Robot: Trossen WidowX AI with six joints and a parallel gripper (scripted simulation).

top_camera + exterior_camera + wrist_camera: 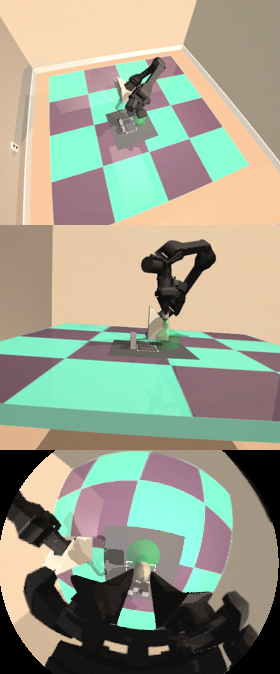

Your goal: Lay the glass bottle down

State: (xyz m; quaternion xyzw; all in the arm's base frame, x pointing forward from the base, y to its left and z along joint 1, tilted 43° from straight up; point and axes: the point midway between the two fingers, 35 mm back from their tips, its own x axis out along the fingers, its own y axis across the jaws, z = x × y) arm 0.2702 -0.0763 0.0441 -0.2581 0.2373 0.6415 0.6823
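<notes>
Now: gripper tip 50 mm above the green glass bottle and 10 mm to the right of it. Round my gripper tip: dark grey mat 140 mm below, 50 mm to the right.
</notes>
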